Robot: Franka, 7 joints.
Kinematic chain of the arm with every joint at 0, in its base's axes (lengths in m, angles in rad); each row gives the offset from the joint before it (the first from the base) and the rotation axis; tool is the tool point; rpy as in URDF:
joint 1: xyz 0 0 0.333 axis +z
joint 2: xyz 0 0 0 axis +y
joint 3: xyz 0 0 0.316 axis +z
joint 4: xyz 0.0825 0 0 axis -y
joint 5: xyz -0.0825 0 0.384 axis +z
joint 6: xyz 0 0 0 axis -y
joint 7: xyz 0.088 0 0 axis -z
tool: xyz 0 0 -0.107 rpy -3.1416 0 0
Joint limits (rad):
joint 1: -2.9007..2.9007
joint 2: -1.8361..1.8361
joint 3: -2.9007..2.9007
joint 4: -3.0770..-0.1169
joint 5: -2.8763..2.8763
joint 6: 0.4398..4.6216
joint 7: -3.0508..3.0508
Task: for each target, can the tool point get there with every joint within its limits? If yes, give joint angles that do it. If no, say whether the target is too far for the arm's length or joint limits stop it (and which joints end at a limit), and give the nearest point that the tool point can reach.
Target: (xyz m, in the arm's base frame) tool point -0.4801 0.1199 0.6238
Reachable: yes | joints 1.0599 0.8010 2.1960 -2.2589 0.5319 3.0020 1.4578
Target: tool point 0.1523 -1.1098 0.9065
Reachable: no: too far | nearest point 0.1038 -0.7565 0.7240 | short by 0.401 m
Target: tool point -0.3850 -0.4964 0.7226
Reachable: yes | joints 1.2244 -0.7041 1.9641 -0.8494 2.1760 0.8085 0.8899
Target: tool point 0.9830 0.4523 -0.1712
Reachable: no: too far | nearest point 0.7064 0.3250 -0.0293 | short by 0.336 m
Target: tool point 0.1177 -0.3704 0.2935
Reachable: yes | joints 0.3794 -0.9736 -1.8794 -2.3227 0.5914 1.2632 0.9021
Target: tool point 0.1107 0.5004 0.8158
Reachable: yes | joints -0.9536 -0.6613 1.8428 -1.1440 1.1634 4.1529 -0.5502
